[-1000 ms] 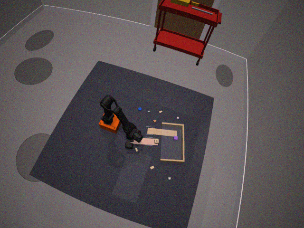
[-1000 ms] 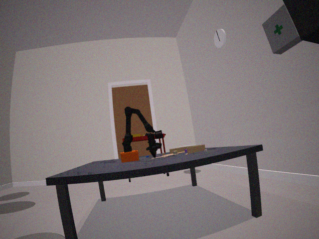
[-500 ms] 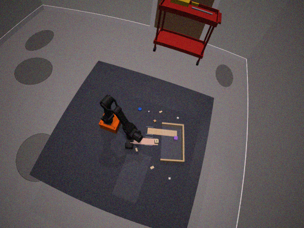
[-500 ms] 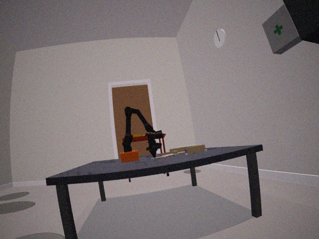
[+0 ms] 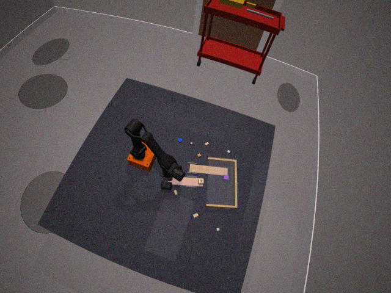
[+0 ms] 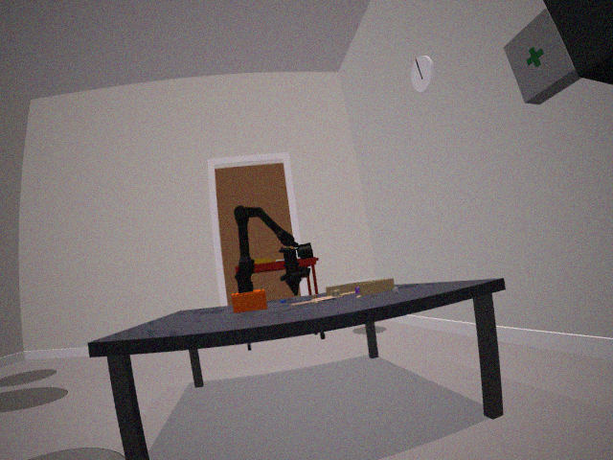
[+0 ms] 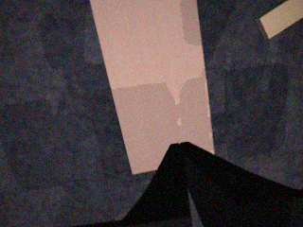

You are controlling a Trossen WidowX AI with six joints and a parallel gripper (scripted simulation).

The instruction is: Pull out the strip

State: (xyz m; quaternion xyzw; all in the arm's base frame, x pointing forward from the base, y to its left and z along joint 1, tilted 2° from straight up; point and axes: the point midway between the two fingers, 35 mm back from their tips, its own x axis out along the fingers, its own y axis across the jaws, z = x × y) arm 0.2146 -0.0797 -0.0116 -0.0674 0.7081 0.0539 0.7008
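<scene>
Now: the pink strip 90 mm ahead of my gripper tip, 20 mm to the left of it and 40 mm below it. From my gripper tip the other things lie so: blue disc: 10 mm behind, 300 mm to the left, 40 mm below; then labelled cube: 200 mm ahead, 40 mm to the left, 20 mm below.
</scene>
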